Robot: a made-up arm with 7 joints.
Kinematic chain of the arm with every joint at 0, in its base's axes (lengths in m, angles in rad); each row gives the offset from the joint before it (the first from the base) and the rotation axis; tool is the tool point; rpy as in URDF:
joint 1: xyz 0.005 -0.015 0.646 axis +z
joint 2: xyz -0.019 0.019 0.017 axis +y
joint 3: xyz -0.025 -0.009 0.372 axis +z
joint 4: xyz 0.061 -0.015 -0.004 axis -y
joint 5: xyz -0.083 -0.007 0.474 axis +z
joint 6: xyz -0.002 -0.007 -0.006 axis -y
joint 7: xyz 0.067 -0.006 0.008 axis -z
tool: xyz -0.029 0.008 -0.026 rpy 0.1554 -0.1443 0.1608
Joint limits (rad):
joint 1: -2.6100..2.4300
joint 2: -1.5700..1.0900
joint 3: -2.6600..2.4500
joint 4: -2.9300..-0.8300
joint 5: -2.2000..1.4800
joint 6: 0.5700..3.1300
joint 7: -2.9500..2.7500
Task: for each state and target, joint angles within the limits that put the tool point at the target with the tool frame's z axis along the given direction. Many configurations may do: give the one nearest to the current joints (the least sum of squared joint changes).
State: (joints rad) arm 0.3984 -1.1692 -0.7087 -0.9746 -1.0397 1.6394 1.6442
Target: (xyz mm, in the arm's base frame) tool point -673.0 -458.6 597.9 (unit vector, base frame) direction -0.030 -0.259 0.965
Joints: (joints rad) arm -0.1529 -1.4581 -1.6493 -1.2933 -1.3879 1.1989 1.6807
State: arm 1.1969 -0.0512 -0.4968 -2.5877 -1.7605 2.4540 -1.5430
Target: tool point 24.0 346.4 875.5 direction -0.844 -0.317 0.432
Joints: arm 1.5193 -0.4881 -0.0251 -2.5396 -1.4833 2.3051 -1.5044
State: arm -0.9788 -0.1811 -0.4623 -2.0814 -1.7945 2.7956 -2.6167
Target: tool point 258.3 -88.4 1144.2 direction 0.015 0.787 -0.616
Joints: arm -0.9030 -0.8446 0.1741 -2.1597 -1.9860 2.4878 -2.6229
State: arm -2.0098 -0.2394 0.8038 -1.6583 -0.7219 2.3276 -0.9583
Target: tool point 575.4 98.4 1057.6 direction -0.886 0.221 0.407
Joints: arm -1.5530 -0.3761 1.4432 -1.7718 -0.6677 2.9831 -0.7722
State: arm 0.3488 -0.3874 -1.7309 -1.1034 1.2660 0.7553 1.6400
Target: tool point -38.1 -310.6 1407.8 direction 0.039 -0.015 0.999
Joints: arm 0.2174 0.4844 -2.5762 -1.0931 0.5760 0.5700 1.8671
